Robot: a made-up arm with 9 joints. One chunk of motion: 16 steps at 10 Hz.
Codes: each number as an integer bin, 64 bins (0 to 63) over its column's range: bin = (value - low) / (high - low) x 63, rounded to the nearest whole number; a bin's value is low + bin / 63 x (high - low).
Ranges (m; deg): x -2.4..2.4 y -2.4..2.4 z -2.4..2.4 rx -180..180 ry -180..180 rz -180..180
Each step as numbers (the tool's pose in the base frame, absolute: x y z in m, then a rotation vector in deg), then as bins.
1 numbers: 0.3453 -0.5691 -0.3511 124.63 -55.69 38.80
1 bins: 36 24 27 53 22 38
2 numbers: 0.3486 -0.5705 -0.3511 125.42 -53.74 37.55
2 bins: 36 24 27 53 22 38
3 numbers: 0.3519 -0.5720 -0.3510 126.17 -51.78 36.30
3 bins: 36 24 27 54 22 38
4 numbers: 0.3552 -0.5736 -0.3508 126.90 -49.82 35.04
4 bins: 36 24 27 54 23 38
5 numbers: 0.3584 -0.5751 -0.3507 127.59 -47.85 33.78
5 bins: 36 24 27 54 23 37
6 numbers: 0.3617 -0.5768 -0.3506 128.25 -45.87 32.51
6 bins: 36 24 27 54 23 37
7 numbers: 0.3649 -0.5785 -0.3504 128.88 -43.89 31.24
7 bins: 36 24 27 54 24 37
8 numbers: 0.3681 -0.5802 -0.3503 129.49 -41.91 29.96
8 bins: 36 24 27 54 24 37
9 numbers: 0.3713 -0.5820 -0.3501 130.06 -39.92 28.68
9 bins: 36 24 27 54 25 37
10 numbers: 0.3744 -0.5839 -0.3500 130.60 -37.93 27.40
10 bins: 36 24 27 54 25 36
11 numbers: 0.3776 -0.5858 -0.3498 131.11 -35.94 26.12
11 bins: 36 24 27 54 25 36
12 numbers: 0.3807 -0.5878 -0.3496 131.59 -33.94 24.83
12 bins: 36 24 27 55 26 36
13 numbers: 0.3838 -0.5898 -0.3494 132.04 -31.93 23.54
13 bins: 37 24 27 55 26 36
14 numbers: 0.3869 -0.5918 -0.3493 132.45 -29.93 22.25
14 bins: 37 24 27 55 26 35
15 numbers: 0.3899 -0.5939 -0.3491 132.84 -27.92 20.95
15 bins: 37 24 27 55 27 35
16 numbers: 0.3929 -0.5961 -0.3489 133.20 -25.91 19.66
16 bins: 37 24 27 55 27 35
